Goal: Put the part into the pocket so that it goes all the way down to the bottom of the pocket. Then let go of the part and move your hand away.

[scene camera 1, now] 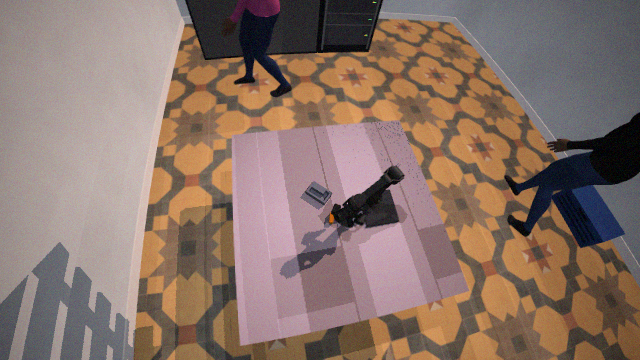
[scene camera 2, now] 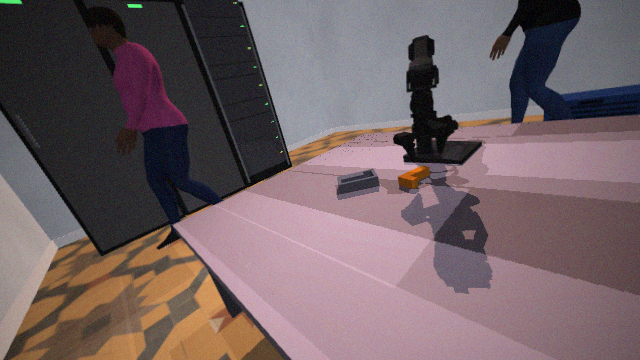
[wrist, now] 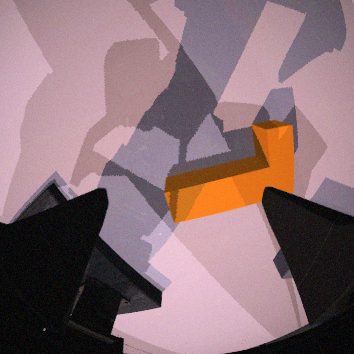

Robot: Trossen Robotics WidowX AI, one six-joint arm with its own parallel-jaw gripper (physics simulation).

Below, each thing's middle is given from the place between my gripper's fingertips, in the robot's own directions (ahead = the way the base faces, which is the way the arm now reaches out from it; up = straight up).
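I find my hand 50 mm higher than the orange L-shaped block (wrist: 205, 191). My hand is also 20 mm short of the block, and 40 mm to the left of it.
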